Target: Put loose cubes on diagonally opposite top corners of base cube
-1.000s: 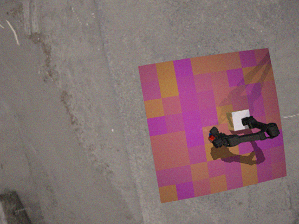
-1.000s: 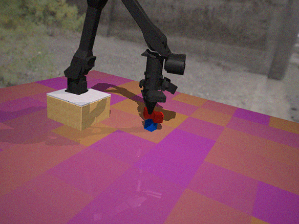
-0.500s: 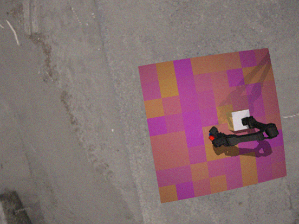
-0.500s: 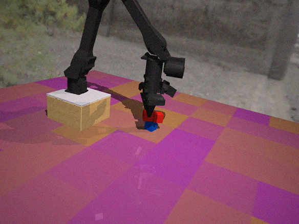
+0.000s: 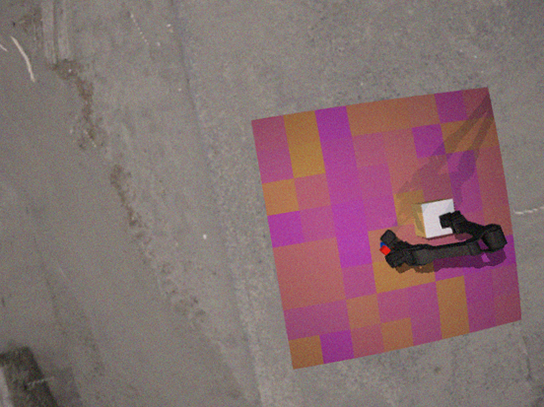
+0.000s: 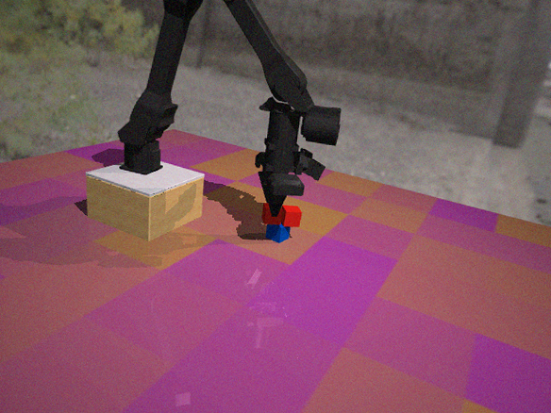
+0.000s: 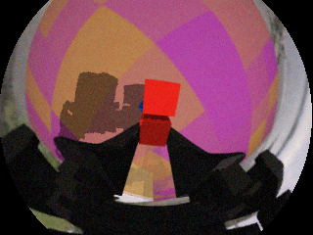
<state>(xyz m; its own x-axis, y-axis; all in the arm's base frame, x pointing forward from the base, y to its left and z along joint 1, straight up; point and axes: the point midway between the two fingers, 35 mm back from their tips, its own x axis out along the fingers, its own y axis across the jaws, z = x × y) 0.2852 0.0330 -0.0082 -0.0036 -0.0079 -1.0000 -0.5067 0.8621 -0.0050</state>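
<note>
My gripper tip is now 10 mm short of the blue cube, 10 mm to the right of it and 40 mm above it.
</note>
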